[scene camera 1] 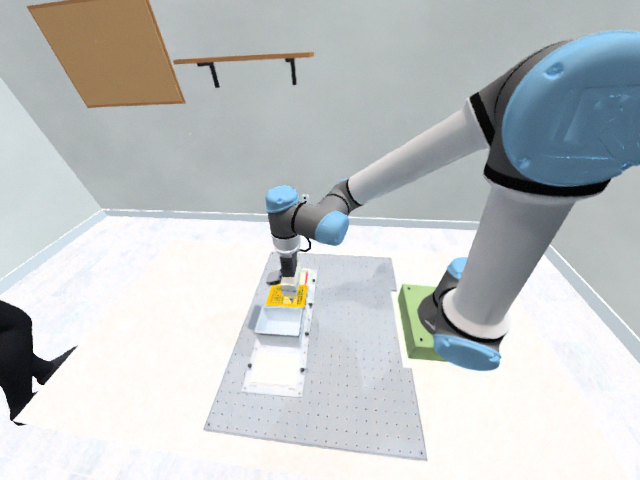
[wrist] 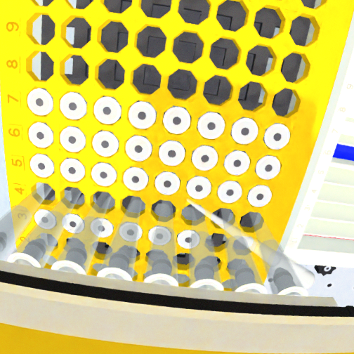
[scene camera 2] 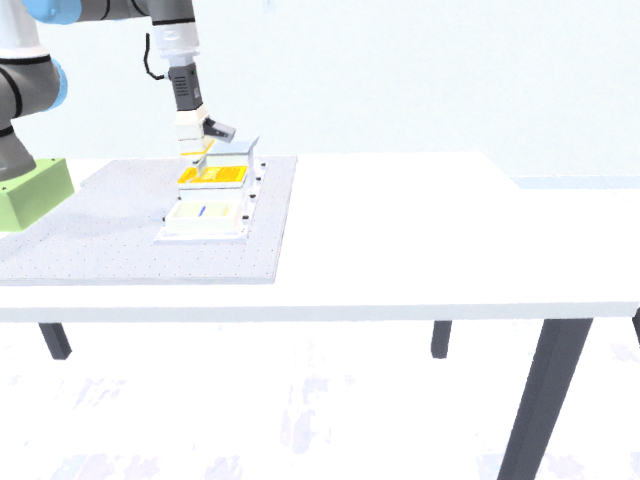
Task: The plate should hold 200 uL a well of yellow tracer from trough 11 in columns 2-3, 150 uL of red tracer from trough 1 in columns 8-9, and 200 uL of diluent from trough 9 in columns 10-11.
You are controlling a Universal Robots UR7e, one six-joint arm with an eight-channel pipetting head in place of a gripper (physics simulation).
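Observation:
My pipetting head (scene camera 1: 290, 296) (scene camera 2: 194, 156) (wrist: 160, 281) is over the yellow tip rack (scene camera 1: 273, 297) (scene camera 2: 227, 174) (wrist: 311, 115), with clear tips on its nozzles. In the wrist view, rows 5 to 7 of the rack are full of tips, row 4 shows open holes, and row 3 holds some tips beside open holes. A loose tip (wrist: 240, 230) lies slanted at the right, near the mounted tips. The trough reservoir (scene camera 2: 204, 226) (wrist: 330, 256) stands beside the rack; blue and red strips show in it. Trough 11 and the plate's wells cannot be made out.
A pale open bin (scene camera 1: 279, 336) (scene camera 2: 227, 159) stands on the other side of the rack. A white rectangular holder (scene camera 1: 248, 385) lies beyond it on the perforated board (scene camera 1: 356, 413) (scene camera 2: 129, 263). The green base block (scene camera 1: 416, 347) (scene camera 2: 36, 193) carries the arm. Small dark knobs stand along the holders.

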